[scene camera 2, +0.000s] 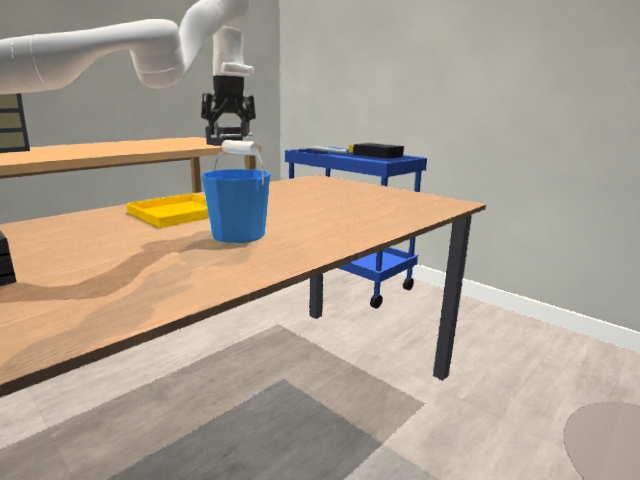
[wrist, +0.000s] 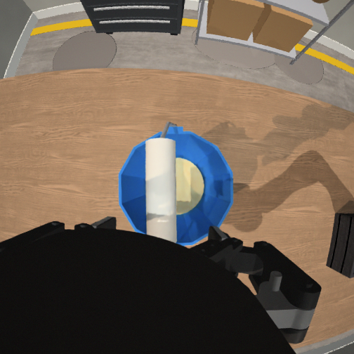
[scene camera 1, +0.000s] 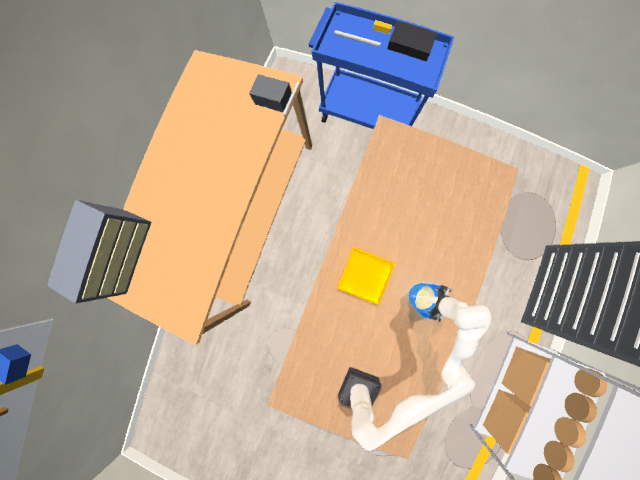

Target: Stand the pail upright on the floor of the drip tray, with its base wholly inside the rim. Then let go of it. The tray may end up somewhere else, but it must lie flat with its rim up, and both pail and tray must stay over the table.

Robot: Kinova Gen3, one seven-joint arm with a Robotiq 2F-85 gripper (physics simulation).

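Frame: origin at the arm's base, x ahead, y left, z up, level; millimetres.
Seen in the pictures: gripper, fingertip midpoint: (scene camera 2: 229, 137) (scene camera 1: 433, 300); arm's base, origin of the base link: (scene camera 1: 359, 392).
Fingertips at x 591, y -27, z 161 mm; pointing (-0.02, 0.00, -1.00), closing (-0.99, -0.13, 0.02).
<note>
Offsets run from my fingertips to a thing's middle. Level surfaces: height alone.
The blue pail (scene camera 1: 415, 295) (scene camera 2: 236, 206) (wrist: 215, 172) stands upright on the wooden table @[251 mm down] (scene camera 1: 434, 180) (scene camera 2: 330, 206) (wrist: 60, 115), outside the tray. Its wire handle is up, and the white grip @[10 mm ahead, 35 mm right, 24 mm down] (scene camera 2: 239, 147) (wrist: 160, 185) lies above the pail's mouth. My gripper (scene camera 1: 442, 303) (scene camera 2: 227, 133) (wrist: 161, 232) is open and empty, pointing down just above the white grip; in the wrist view the grip's near end lies between the two fingers. The yellow drip tray @[50 mm back, 278 mm left, 236 mm down] (scene camera 1: 366, 276) (scene camera 2: 173, 210) lies flat, rim up, a short way from the pail. The pail covers part of the tray in scene camera 2.
The arm's dark base (scene camera 1: 345, 393) (scene camera 2: 5, 260) (wrist: 344, 245) is mounted on the same table. A blue cart (scene camera 1: 372, 64) (scene camera 2: 356, 161) stands beyond the table's far end. A second wooden bench (scene camera 1: 196, 180) (scene camera 2: 103, 155) stands parallel on the tray's side. A dark drawer cabinet (scene camera 1: 584, 294) (wrist: 137, 15) stands opposite.
</note>
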